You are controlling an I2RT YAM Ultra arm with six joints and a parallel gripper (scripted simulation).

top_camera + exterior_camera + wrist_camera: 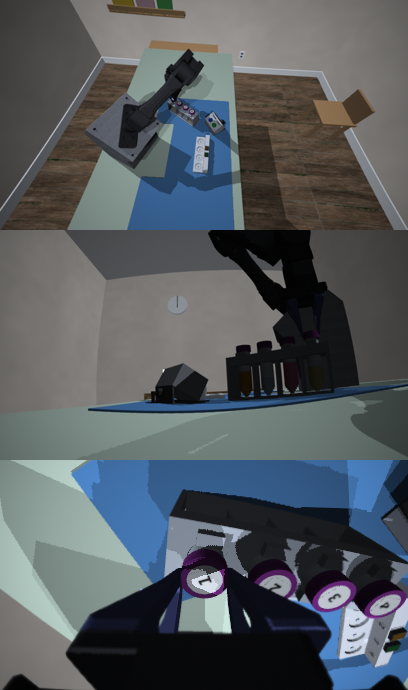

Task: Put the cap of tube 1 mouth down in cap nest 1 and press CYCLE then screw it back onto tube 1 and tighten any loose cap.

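The threaded neck of tube 1 lies 10 mm below my hand. From my hand the other things lie so: green ready key 220 mm ahead, 220 mm to the right, 60 mm below; key desk 220 mm ahead, 200 mm to the right, 70 mm below; blue cycle key 210 mm ahead, 170 mm to the right, 60 mm below.
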